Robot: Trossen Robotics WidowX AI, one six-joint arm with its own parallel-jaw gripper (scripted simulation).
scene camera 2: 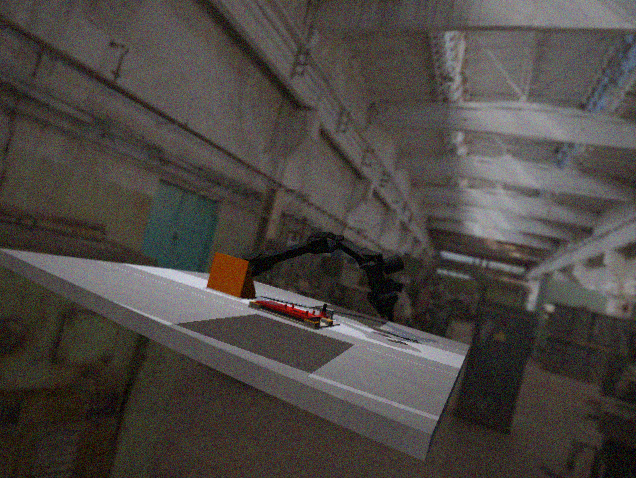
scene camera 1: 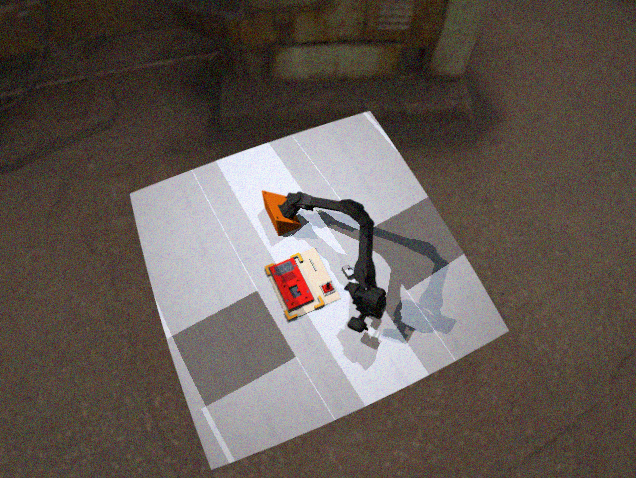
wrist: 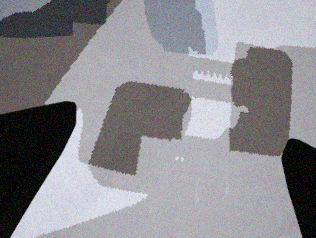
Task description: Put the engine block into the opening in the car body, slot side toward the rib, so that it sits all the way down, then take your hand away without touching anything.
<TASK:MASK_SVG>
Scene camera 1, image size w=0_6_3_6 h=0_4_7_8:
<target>red car body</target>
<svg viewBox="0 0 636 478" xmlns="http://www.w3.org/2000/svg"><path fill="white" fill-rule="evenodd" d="M294 258L269 267L289 311L314 301Z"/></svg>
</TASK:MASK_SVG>
